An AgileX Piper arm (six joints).
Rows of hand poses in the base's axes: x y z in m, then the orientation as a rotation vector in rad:
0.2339, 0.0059, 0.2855, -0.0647, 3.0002, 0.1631
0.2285, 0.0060, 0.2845, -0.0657, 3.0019, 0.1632
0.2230, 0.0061, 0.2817, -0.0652, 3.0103, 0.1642
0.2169, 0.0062, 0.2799, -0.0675, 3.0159, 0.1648
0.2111, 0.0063, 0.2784, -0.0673, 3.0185, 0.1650
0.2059, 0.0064, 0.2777, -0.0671, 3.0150, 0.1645
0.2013, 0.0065, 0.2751, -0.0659, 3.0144, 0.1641
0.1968, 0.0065, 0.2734, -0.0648, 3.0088, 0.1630
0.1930, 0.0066, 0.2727, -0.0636, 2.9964, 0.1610
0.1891, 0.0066, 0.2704, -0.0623, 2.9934, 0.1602
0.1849, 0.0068, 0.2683, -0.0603, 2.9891, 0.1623
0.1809, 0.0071, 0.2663, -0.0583, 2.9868, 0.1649
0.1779, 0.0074, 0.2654, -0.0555, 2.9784, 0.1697
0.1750, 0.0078, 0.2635, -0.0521, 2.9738, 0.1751
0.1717, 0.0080, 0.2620, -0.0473, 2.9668, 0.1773
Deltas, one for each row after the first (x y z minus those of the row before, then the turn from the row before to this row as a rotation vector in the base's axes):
-0.0054, 0.0001, -0.0010, -0.0001, 0.0017, 0.0007
-0.0055, 0.0001, -0.0028, 0.0002, 0.0084, 0.0000
-0.0061, 0.0001, -0.0018, 0.0000, 0.0056, 0.0018
-0.0058, 0.0001, -0.0015, 0.0000, 0.0026, 0.0000
-0.0052, 0.0001, -0.0007, -0.0001, -0.0035, -0.0003
-0.0046, 0.0001, -0.0026, -0.0002, -0.0006, -0.0008
-0.0045, 0.0000, -0.0017, -0.0004, -0.0056, -0.0010
-0.0038, 0.0001, -0.0007, -0.0006, -0.0125, -0.0014
-0.0039, 0.0000, -0.0023, -0.0003, -0.0030, -0.0010
-0.0042, 0.0002, -0.0021, 0.0017, -0.0041, -0.0014
-0.0040, 0.0003, -0.0020, 0.0019, -0.0021, -0.0013
-0.0030, 0.0003, -0.0009, 0.0038, -0.0080, -0.0019
-0.0029, 0.0004, -0.0019, 0.0040, -0.0042, -0.0022
-0.0033, 0.0002, -0.0015, 0.0021, -0.0067, -0.0034

